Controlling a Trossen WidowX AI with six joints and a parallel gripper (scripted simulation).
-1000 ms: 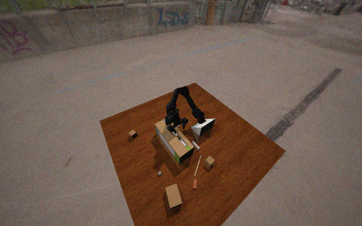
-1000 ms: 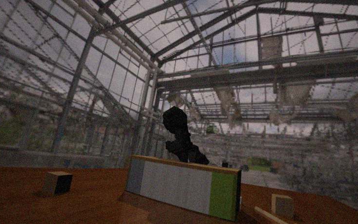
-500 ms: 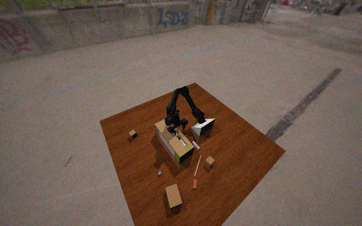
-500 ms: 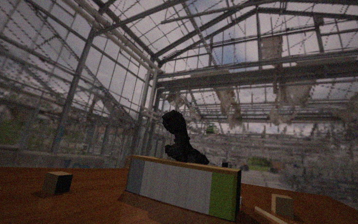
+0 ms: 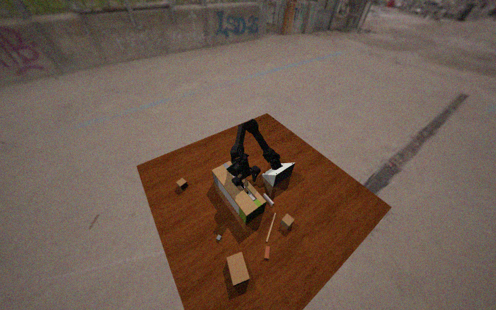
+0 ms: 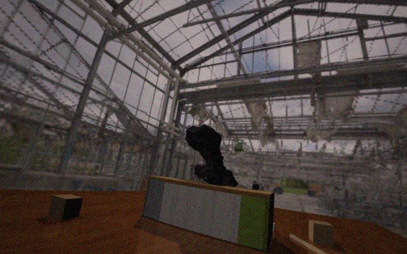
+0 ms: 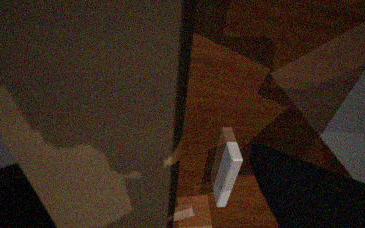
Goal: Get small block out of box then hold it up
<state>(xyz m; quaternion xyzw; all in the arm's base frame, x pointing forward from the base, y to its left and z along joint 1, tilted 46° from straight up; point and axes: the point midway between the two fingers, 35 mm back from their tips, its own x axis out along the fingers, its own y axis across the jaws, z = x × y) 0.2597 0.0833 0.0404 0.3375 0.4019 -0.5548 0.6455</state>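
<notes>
The thin stick lies 270 mm to the left of my gripper tip and 80 mm below it. The rest, counted from my gripper tip: flat cardboard block: 270 mm ahead, 360 mm to the left, 60 mm below; grey piece: 290 mm ahead, 170 mm to the left, 80 mm below.
</notes>
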